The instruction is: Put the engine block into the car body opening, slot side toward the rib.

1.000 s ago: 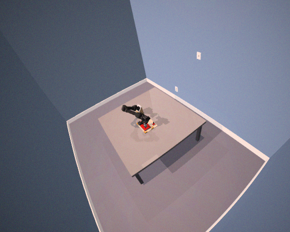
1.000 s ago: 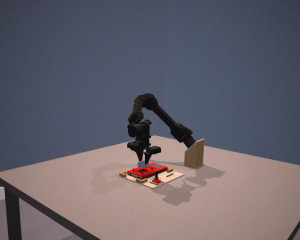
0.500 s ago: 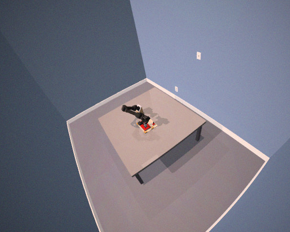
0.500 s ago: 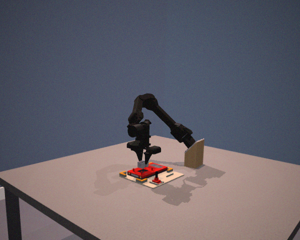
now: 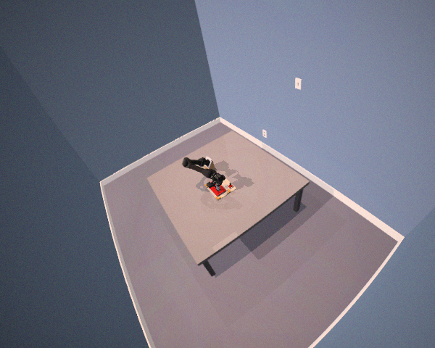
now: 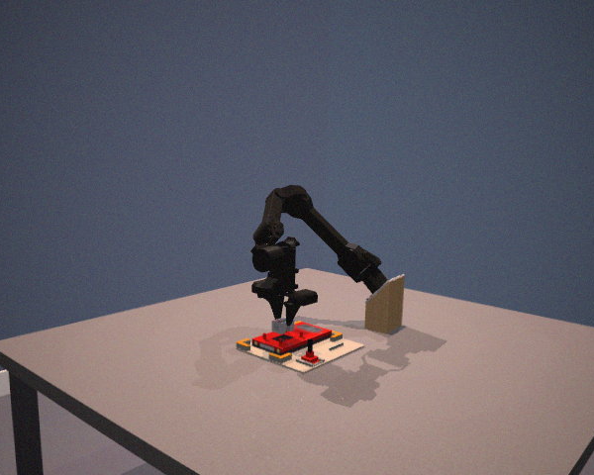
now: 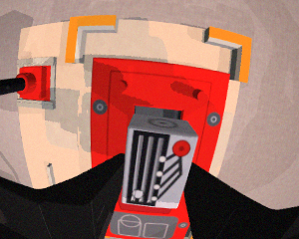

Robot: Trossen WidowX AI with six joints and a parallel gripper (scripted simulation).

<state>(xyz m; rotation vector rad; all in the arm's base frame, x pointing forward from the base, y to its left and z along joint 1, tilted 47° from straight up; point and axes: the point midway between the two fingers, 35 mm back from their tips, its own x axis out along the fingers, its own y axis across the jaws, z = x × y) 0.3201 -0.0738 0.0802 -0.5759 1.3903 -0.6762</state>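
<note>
Now: gripper tip 10 mm above the grey engine block.
</note>
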